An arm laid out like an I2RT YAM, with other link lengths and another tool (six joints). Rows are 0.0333 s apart.
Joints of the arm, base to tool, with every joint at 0 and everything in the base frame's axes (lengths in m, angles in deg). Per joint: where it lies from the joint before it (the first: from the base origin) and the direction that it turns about. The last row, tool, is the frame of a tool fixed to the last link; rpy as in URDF.
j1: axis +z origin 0 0 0.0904
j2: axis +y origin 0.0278 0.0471 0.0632
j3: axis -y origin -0.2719 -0.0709 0
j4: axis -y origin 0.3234 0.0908 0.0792
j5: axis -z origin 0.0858 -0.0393 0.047
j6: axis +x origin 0.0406 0 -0.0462
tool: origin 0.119 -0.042 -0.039 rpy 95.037 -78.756 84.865
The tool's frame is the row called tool.
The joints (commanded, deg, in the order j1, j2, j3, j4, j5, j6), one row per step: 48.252, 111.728, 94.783, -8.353, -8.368, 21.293; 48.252, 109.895, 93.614, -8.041, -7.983, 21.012; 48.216, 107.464, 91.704, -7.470, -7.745, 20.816; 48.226, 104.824, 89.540, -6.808, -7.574, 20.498; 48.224, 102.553, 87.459, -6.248, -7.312, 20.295; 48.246, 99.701, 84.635, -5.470, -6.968, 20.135; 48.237, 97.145, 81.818, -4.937, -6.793, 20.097; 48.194, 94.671, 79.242, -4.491, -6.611, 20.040
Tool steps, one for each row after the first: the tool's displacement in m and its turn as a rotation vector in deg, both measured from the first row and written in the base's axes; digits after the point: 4 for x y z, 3 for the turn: -0.0025, -0.0049, 0.0105, 0.482, -0.985, -0.233; -0.0069, -0.0116, 0.0212, 1.135, -1.934, -0.410; -0.0125, -0.0188, 0.0317, 1.781, -2.985, -0.437; -0.0175, -0.0259, 0.0382, 2.169, -3.715, -0.606; -0.0244, -0.0349, 0.0441, 2.600, -4.469, -0.849; -0.0315, -0.0438, 0.0454, 2.738, -4.728, -1.008; -0.0380, -0.0526, 0.0473, 2.917, -5.051, -1.203
